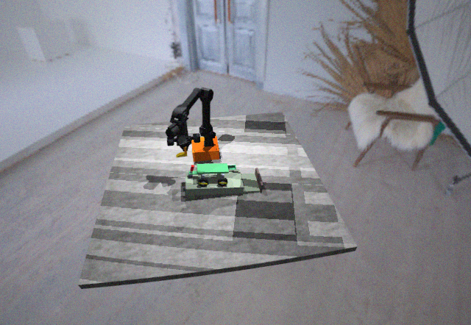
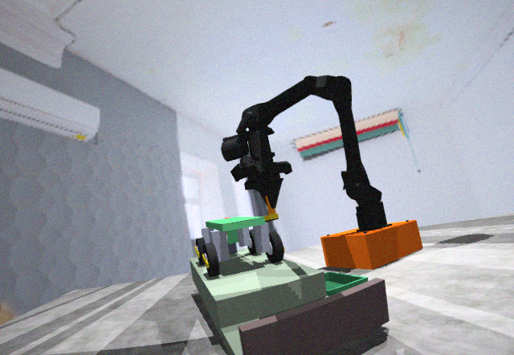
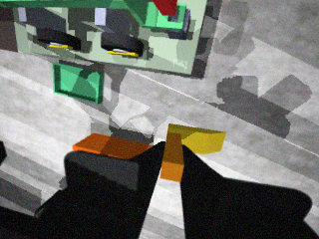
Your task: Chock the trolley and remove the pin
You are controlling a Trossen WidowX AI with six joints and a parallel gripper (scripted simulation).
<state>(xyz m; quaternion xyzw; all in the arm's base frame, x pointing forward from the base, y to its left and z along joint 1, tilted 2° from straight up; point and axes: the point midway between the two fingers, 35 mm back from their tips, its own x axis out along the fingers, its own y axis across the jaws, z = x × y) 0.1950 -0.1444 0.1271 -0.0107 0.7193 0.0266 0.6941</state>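
My gripper tip is 130 mm short of the red-headed stop pin, 30 mm to the right of it and 40 mm above it. From my gripper tip the other things lie so: pale green ramp: 150 mm ahead, 150 mm to the left, 130 mm below; then trolley: 150 mm ahead, 140 mm to the left, 60 mm below; then yellow chock: 20 mm to the right, 10 mm below.
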